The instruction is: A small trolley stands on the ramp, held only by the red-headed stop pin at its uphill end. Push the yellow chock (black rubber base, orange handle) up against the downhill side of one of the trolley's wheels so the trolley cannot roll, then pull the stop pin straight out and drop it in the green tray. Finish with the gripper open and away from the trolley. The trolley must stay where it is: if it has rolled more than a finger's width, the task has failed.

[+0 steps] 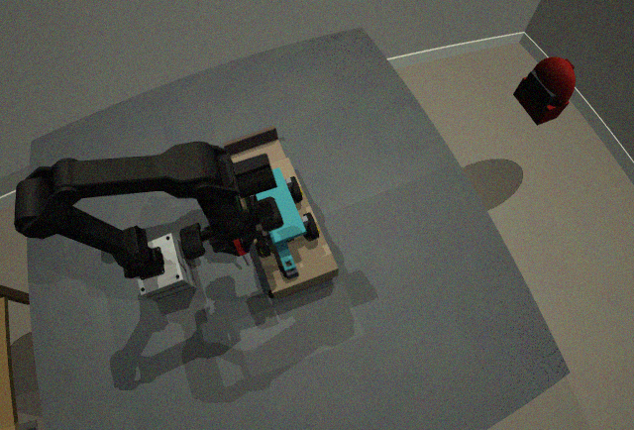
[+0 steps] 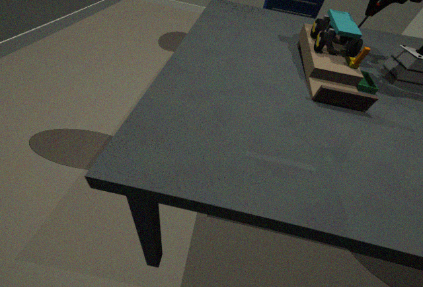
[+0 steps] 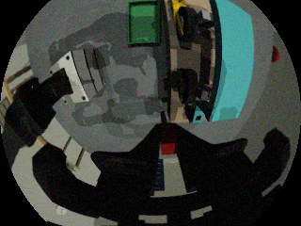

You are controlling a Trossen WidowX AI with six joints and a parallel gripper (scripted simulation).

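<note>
Now: the green tray 30 mm behind my gripper tip, 160 mm to the left of it and 170 mm below it. Also, from my gripper tip: teal-topped trolley: 90 mm ahead, 80 mm to the left, 50 mm below; tan ramp: 90 mm ahead, 80 mm to the left, 120 mm below; red-headed stop pin: right at my gripper tip.
</note>
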